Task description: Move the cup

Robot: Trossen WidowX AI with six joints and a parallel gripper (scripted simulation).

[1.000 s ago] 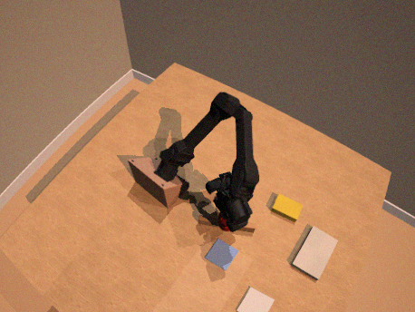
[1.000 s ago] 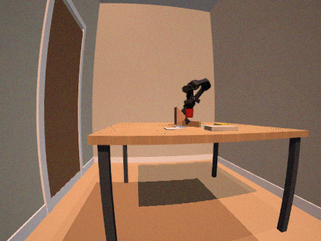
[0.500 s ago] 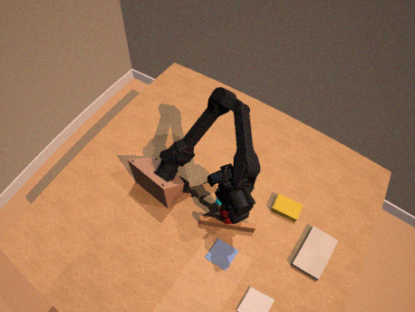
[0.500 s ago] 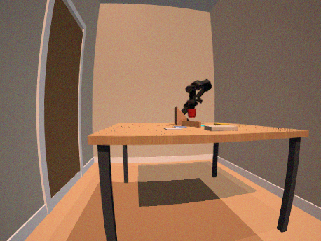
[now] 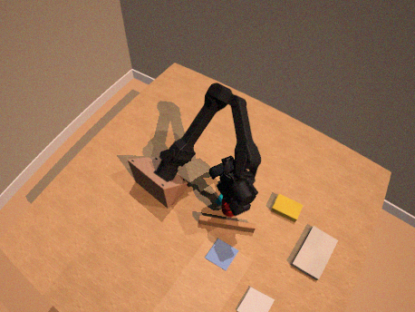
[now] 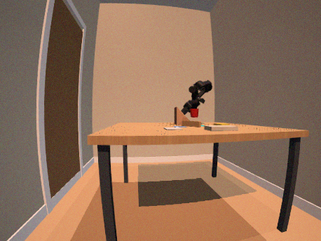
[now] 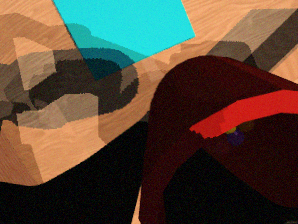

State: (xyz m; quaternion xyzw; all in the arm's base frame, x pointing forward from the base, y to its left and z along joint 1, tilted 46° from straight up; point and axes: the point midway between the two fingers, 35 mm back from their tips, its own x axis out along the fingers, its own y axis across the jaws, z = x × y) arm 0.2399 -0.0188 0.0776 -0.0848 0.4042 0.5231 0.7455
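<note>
The teal pad is 120 mm below my gripper tip and 60 mm to the left of it. From my gripper tip the other things lie so: red cup 30 mm ahead, 20 mm to the right; low wooden bar 100 mm below, 50 mm to the right, 40 mm ahead; light blue pad 160 mm to the right, 120 mm below, 80 mm ahead.
</note>
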